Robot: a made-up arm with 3 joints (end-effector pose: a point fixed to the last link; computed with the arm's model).
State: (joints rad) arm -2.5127 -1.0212 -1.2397
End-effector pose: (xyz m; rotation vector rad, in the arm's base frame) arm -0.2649 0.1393 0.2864 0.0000 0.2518 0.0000
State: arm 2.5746 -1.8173 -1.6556
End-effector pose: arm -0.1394 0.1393 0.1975 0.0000 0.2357 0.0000
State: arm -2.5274 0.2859 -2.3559
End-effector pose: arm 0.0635 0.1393 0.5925 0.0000 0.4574 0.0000
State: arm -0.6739 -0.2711 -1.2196
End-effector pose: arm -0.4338 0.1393 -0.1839 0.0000 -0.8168 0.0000
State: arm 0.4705 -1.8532 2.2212
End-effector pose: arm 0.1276 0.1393 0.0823 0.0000 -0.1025 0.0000
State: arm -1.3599 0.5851 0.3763
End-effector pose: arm -0.3707 0.1393 0.4696 0.0000 2.3213 0.0000
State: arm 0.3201 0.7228 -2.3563
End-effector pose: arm -0.3720 0.1393 -0.3881 0.0000 -1.9536 0.0000
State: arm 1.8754 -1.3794 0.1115
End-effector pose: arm 0.1991 0.1393 0.2391 0.0000 3.1399 0.0000
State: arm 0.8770 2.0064 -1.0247
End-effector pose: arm -0.4692 0.1393 -0.2066 0.0000 0.1047 0.0000
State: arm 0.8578 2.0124 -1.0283
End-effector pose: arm -0.4745 0.1393 -0.1954 0.0000 0.1263 0.0000
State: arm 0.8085 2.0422 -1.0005
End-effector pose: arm -0.4870 0.1393 -0.1590 0.0000 0.2332 0.0000
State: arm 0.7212 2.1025 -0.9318
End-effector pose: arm -0.5015 0.1393 -0.0897 0.0000 0.4495 0.0000
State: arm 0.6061 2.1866 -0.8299
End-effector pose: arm -0.5044 0.1393 0.0038 0.0000 0.7506 0.0000
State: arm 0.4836 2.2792 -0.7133
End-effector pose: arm -0.4869 0.1393 0.1005 0.0000 1.0823 0.0000
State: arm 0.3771 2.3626 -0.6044
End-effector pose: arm -0.4553 0.1393 0.1785 0.0000 1.3811 0.0000
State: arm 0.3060 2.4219 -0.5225
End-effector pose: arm -0.4256 0.1393 0.2263 0.0000 1.5934 0.0000
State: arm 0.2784 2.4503 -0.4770
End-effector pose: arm -0.4105 0.1393 0.2447 0.0000 1.6949 0.0000
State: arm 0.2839 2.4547 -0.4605
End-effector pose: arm -0.4096 0.1393 0.2434 0.0000 1.7103 0.0000
